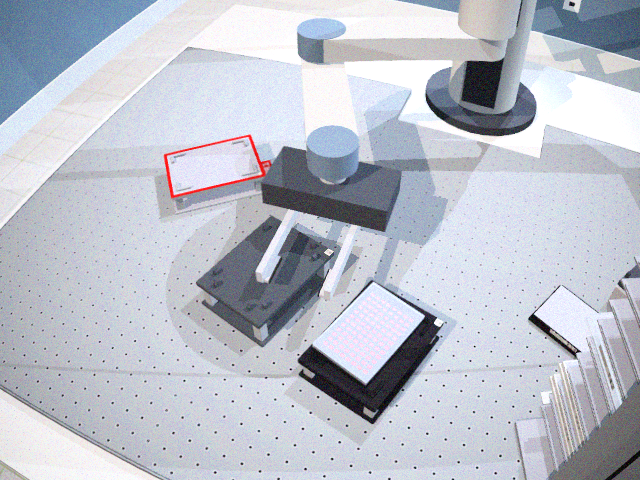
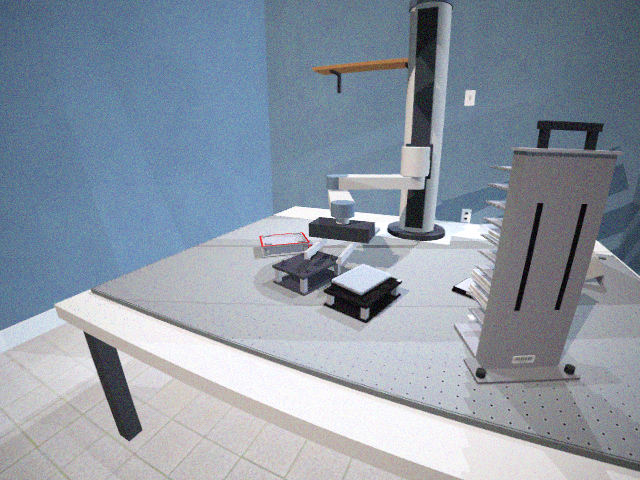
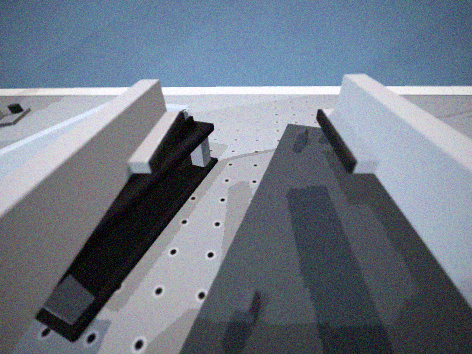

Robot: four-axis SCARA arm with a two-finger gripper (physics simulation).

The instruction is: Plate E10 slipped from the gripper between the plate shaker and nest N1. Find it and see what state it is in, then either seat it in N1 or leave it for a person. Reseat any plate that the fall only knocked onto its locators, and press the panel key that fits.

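Places are measured from the arm's base along level axes (x left, y ahead, z down), in metres.
Where they show: gripper, fingertip midpoint: [image 1: 292, 286] [image 2: 322, 258] [image 3: 249, 98]; arm's base, link origin: [image 1: 480, 101] [image 2: 415, 231].
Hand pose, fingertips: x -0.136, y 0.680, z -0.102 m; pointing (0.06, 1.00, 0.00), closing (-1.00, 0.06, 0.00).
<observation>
Each offset is from my fingertips to the top centre of the thing.
My gripper [image 1: 294, 285] [image 2: 324, 259] [image 3: 249, 98] is shut to a narrow stand with nothing held; a gap shows between its fingers. It hangs over the right side of a dark grey two-deck stand [image 1: 232, 279] [image 2: 294, 266] [image 3: 280, 225], which has small locators and no plate. Beside it, a pale plate with pink wells @(dy +0.008, dx +0.110, dz +0.025 m) [image 1: 369, 333] [image 2: 361, 279] lies on a black two-deck stand [image 1: 400, 361] [image 2: 383, 290] [image 3: 145, 200]; I cannot tell whether it is fully seated. A pale, red-outlined stand [image 1: 214, 167] [image 2: 284, 240] holds no visible plate. No label identifies E10 or N1.
A tall grey rack [image 1: 604, 428] [image 2: 547, 258] with several protruding shelves stands at the right. A low, white-topped, dark-edged object @(dy -0.140, dx +0.392, dz +0.075 m) [image 1: 566, 315] [image 2: 462, 286] lies beside it, partly hidden. The robot's round base [image 1: 480, 121] [image 2: 416, 233] stands at the back.
</observation>
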